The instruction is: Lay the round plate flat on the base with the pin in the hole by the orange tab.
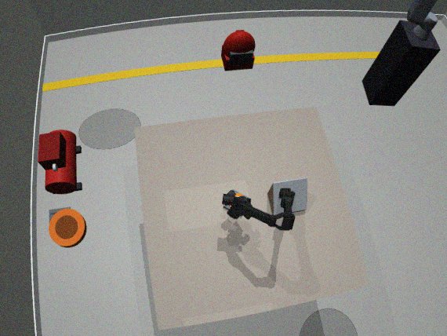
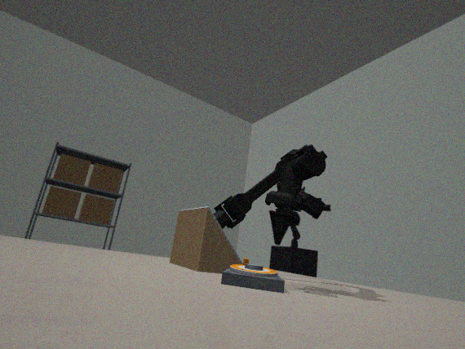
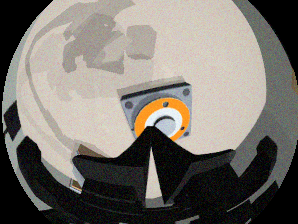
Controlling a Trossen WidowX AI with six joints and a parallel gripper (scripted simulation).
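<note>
The grey square base lies 5 cm to the right of my gripper tip and 7 cm below it.
</note>
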